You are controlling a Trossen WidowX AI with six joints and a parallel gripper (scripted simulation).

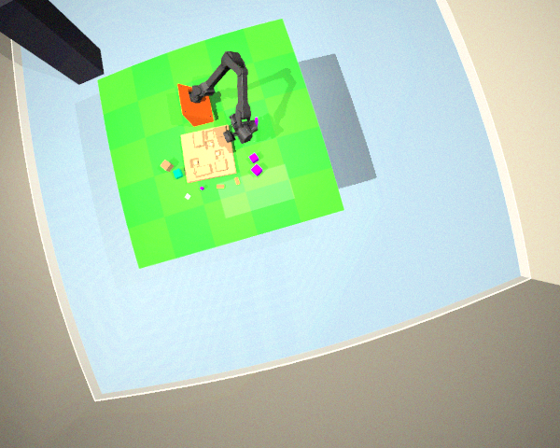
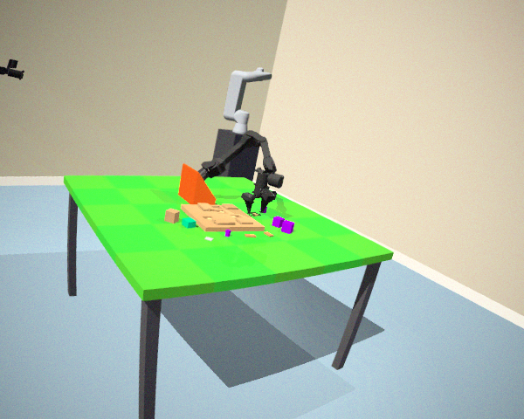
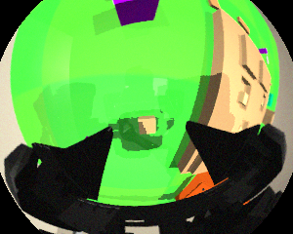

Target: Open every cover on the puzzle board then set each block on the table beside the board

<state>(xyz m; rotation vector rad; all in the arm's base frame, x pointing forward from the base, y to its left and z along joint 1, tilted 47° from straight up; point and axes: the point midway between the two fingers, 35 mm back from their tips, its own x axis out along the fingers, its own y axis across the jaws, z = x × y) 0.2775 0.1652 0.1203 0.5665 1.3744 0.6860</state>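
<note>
Right now my gripper tip is 21 cm to the left of the tan puzzle board and 3 cm short of it. The rest, counted from my gripper tip: teal block: 43 cm to the right, 10 cm ahead; then purple stick: 10 cm to the left, 6 cm behind; then tan cube: 48 cm to the right, 3 cm ahead, 1 cm above.
</note>
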